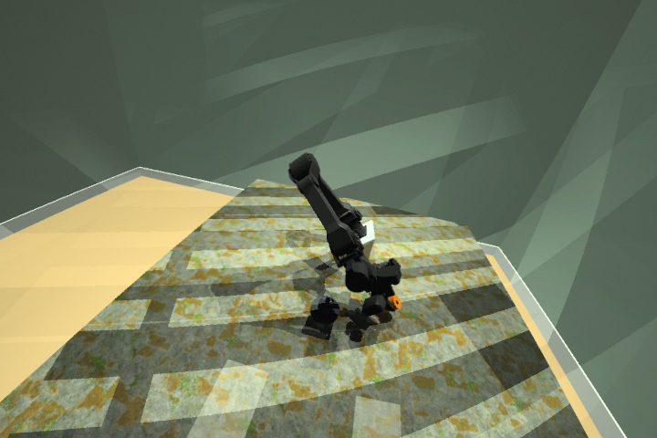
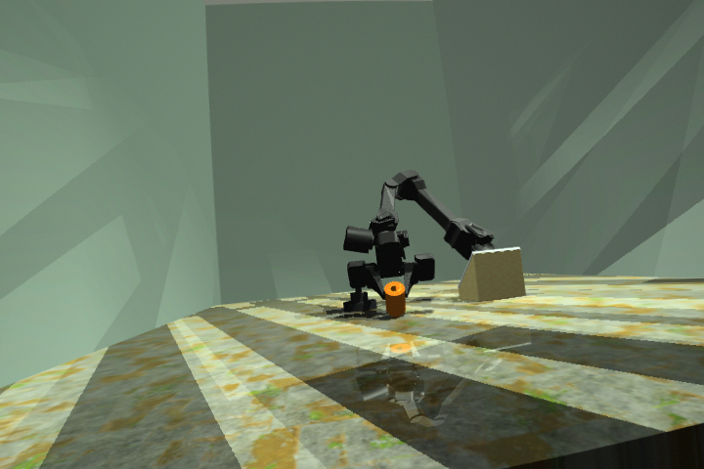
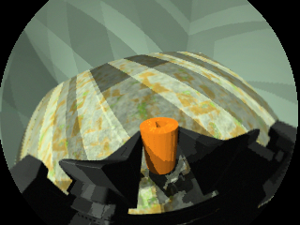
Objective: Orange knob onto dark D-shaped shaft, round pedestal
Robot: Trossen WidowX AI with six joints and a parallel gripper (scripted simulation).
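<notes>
The orange knob lies 2 cm to the right of my gripper tip and 1 cm below it. Round my gripper tip: D-shaped shaft 20 cm to the right, 3 cm ahead, 1 cm below.
</notes>
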